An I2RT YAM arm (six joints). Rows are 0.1 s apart.
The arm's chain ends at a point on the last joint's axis. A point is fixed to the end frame.
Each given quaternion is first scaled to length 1.
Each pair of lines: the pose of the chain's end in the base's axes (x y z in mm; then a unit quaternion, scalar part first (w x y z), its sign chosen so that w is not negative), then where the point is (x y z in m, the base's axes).
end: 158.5 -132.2 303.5 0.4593 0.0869 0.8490 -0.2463
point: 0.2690 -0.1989 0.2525
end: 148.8 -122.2 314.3 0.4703 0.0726 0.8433 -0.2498
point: 0.2618 -0.1872 0.2667
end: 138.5 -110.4 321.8 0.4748 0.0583 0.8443 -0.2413
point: 0.2537 -0.1714 0.2742
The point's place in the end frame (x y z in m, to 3 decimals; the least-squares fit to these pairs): -0.015 0.001 0.138
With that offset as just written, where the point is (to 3 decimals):
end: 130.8 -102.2 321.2 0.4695 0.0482 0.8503 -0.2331
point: 0.246 -0.160 0.271
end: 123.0 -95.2 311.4 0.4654 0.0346 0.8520 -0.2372
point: 0.239 -0.152 0.260
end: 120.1 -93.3 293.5 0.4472 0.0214 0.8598 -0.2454
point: 0.234 -0.151 0.239
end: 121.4 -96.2 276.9 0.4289 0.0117 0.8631 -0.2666
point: 0.232 -0.157 0.220
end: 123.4 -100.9 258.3 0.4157 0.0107 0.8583 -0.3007
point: 0.231 -0.169 0.203
